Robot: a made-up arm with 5 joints. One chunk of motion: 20 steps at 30 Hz.
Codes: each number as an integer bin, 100 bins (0 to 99) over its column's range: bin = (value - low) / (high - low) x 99, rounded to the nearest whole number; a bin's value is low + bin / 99 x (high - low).
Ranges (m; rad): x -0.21..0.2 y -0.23..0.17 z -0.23..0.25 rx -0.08..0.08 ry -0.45..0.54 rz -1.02..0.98
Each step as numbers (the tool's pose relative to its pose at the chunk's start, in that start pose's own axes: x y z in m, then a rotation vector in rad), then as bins.
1 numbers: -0.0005 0.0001 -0.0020 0.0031 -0.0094 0.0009
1 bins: 51 57 47 51 44 51
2 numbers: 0.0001 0.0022 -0.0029 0.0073 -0.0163 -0.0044
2 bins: 51 57 47 54 43 50
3 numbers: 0.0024 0.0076 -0.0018 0.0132 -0.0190 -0.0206
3 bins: 51 59 47 58 43 49
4 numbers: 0.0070 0.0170 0.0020 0.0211 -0.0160 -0.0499
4 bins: 52 61 48 63 43 48
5 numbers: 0.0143 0.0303 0.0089 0.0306 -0.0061 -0.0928
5 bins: 54 64 49 68 44 46
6 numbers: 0.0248 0.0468 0.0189 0.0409 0.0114 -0.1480
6 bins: 57 69 51 75 46 43
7 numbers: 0.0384 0.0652 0.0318 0.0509 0.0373 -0.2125
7 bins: 60 73 54 81 49 40
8 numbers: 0.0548 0.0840 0.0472 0.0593 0.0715 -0.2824
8 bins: 64 78 57 86 52 37
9 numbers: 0.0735 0.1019 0.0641 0.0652 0.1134 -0.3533
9 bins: 68 82 61 90 56 33
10 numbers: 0.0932 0.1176 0.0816 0.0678 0.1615 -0.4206
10 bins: 73 86 64 91 61 30
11 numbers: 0.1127 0.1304 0.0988 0.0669 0.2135 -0.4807
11 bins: 78 89 68 91 66 27
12 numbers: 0.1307 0.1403 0.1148 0.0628 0.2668 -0.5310
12 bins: 82 92 71 88 72 24
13 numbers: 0.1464 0.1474 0.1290 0.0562 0.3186 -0.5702
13 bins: 86 93 74 84 77 22
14 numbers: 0.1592 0.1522 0.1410 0.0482 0.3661 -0.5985
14 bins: 89 95 77 79 82 21
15 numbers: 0.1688 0.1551 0.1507 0.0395 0.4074 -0.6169
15 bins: 91 95 79 74 86 20
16 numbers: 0.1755 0.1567 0.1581 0.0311 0.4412 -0.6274
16 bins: 93 96 80 69 89 19
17 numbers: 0.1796 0.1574 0.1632 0.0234 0.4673 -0.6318
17 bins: 94 96 81 64 92 19
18 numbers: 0.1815 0.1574 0.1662 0.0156 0.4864 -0.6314
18 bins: 95 96 82 59 94 19
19 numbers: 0.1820 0.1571 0.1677 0.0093 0.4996 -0.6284
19 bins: 95 96 82 55 95 19
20 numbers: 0.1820 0.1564 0.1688 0.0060 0.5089 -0.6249
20 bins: 95 96 82 53 96 20
